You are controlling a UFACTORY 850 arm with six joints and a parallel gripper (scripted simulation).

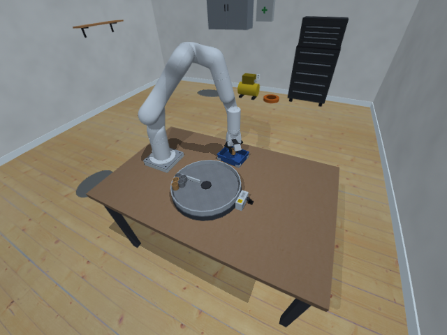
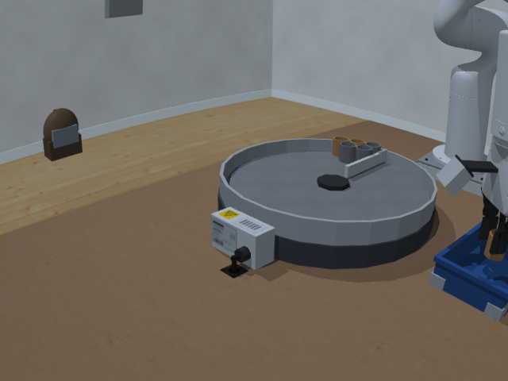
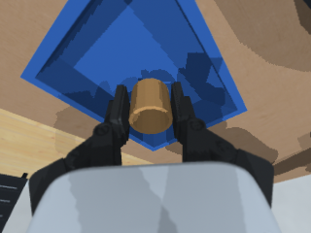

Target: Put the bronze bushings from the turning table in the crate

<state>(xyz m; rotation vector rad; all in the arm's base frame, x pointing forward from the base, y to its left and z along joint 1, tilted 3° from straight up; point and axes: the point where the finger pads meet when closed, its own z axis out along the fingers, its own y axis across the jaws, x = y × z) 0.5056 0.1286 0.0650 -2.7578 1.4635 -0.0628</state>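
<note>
The blue crate is 10 mm behind my hand, 10 mm to the left of it and 60 mm below it. From my hand the other things lie so: grey turning table 90 mm behind, 340 mm to the right, 30 mm below.
</note>
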